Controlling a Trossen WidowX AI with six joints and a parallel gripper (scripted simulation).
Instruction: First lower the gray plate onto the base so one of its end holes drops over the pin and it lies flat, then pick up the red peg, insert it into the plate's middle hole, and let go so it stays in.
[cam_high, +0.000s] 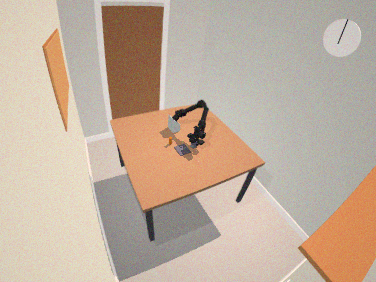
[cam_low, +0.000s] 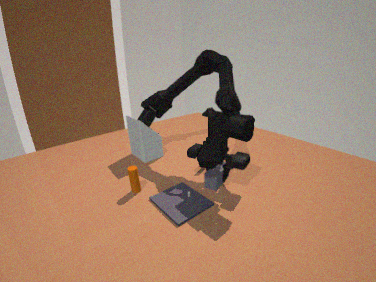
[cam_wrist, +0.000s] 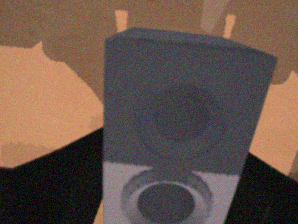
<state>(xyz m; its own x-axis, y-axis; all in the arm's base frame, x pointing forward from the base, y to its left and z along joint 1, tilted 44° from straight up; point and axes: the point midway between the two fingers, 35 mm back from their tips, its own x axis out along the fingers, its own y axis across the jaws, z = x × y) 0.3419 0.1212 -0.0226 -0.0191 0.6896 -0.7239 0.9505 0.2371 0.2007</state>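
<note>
Right now the base is 130 mm to the right of my gripper tip. The rest, counted from my gripper tip: peg 130 mm behind, 220 mm to the right, 30 mm above; gray plate 30 mm above.
</note>
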